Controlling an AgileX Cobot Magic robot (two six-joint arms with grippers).
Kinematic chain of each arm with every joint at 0, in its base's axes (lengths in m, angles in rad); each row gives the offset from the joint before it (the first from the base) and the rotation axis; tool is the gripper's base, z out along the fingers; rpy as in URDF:
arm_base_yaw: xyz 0 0 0.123 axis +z
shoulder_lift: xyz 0 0 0 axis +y
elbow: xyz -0.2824 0 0.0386 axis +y
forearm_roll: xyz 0.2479 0 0.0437 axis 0.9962 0 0.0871
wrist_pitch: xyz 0 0 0 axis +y
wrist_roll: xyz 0.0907 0 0.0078 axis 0.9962 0 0.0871
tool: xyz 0 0 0 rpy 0 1.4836 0
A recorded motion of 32 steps. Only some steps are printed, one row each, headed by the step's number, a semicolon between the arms.
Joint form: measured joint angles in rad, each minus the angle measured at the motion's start. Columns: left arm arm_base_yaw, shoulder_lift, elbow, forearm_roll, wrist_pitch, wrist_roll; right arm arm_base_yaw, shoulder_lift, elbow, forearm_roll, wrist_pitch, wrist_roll.
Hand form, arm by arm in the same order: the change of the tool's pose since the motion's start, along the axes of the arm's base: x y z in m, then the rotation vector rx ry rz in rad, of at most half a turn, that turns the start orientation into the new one. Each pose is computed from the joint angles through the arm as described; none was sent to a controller.
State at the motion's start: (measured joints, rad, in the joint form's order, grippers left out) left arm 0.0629 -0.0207 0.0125 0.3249 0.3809 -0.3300; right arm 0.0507 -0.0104 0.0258 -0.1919 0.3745 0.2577
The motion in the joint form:
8: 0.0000 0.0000 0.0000 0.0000 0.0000 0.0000; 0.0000 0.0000 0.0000 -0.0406 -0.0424 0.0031
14: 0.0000 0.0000 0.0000 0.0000 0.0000 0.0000; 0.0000 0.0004 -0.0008 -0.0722 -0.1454 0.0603
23: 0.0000 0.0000 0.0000 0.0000 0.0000 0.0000; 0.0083 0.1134 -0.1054 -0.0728 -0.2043 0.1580
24: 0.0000 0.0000 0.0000 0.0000 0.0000 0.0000; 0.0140 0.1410 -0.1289 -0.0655 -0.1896 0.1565
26: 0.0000 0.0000 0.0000 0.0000 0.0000 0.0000; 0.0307 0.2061 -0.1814 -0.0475 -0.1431 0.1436
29: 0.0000 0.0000 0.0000 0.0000 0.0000 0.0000; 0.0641 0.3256 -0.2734 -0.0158 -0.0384 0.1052
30: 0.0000 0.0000 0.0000 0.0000 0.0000 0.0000; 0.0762 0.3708 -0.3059 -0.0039 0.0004 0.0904
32: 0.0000 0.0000 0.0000 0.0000 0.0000 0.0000; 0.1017 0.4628 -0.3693 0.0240 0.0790 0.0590
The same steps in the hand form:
8: 0.0000 0.0000 0.0000 0.0000 0.0000 0.0000; 0.0011 -0.0004 0.0039 -0.0360 -0.0436 0.0052
14: 0.0000 0.0000 0.0000 0.0000 0.0000 0.0000; 0.0030 0.0011 0.0132 -0.0081 -0.1466 0.0143
23: 0.0000 0.0000 0.0000 0.0000 0.0000 0.0000; 0.0097 0.0033 0.0472 0.0902 -0.1954 0.0183
24: 0.0000 0.0000 0.0000 0.0000 0.0000 0.0000; 0.0116 0.0036 0.0521 0.0955 -0.1767 0.0195
26: 0.0000 0.0000 0.0000 0.0000 0.0000 0.0000; 0.0167 0.0044 0.0614 0.0982 -0.1177 0.0247
29: 0.0000 0.0000 0.0000 0.0000 0.0000 0.0000; 0.0276 0.0067 0.0744 0.0831 0.0142 0.0396
30: 0.0000 0.0000 0.0000 0.0000 0.0000 0.0000; 0.0322 0.0080 0.0783 0.0759 0.0659 0.0468
32: 0.0000 0.0000 0.0000 0.0000 0.0000 0.0000; 0.0421 0.0115 0.0846 0.0617 0.1741 0.0659

